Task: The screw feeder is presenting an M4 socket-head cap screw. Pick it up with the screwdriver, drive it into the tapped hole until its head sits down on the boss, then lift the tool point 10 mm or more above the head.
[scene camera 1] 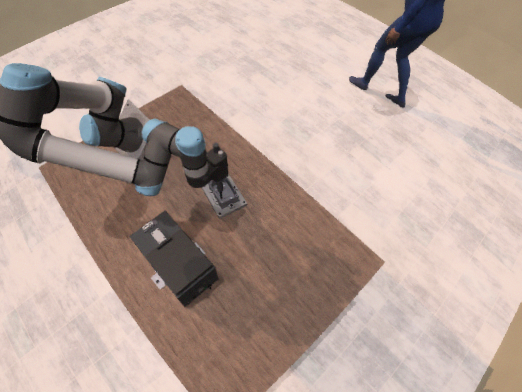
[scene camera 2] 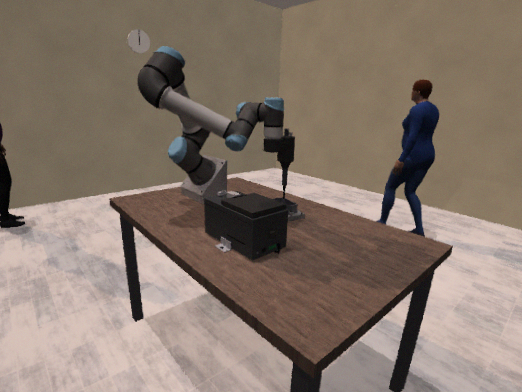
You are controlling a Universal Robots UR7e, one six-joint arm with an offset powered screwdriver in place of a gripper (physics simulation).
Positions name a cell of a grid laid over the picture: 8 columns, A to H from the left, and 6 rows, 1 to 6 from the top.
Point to a black screw feeder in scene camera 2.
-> At D4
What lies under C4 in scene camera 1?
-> A black screw feeder.
